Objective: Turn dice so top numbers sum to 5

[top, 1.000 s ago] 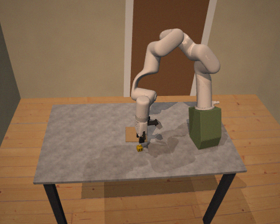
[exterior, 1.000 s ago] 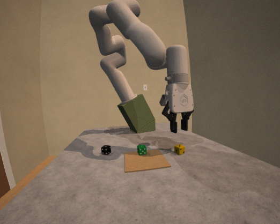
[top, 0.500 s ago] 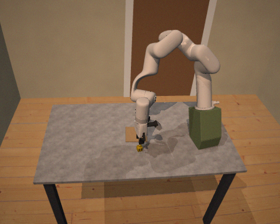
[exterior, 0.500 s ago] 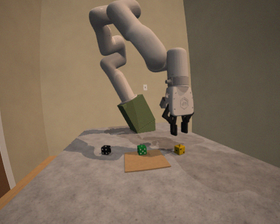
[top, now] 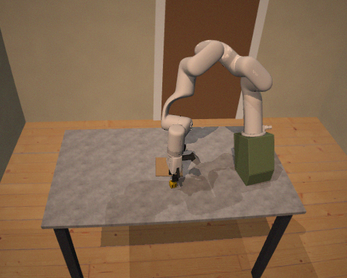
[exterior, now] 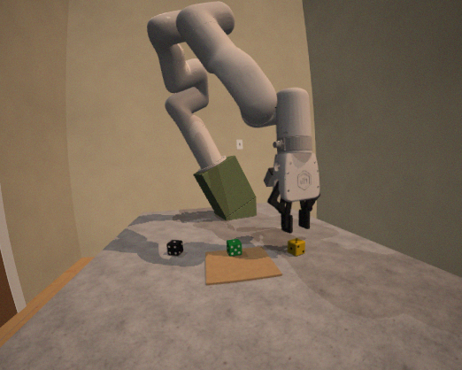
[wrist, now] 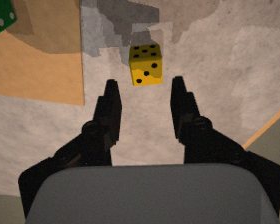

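The yellow die is 6 cm below my hand. From my hand the other things lie so: tan mat: 14 cm to the right, 7 cm below; then green die: 13 cm to the right, 6 cm below, 5 cm behind; then black die: 27 cm to the right, 10 cm behind, 6 cm below.
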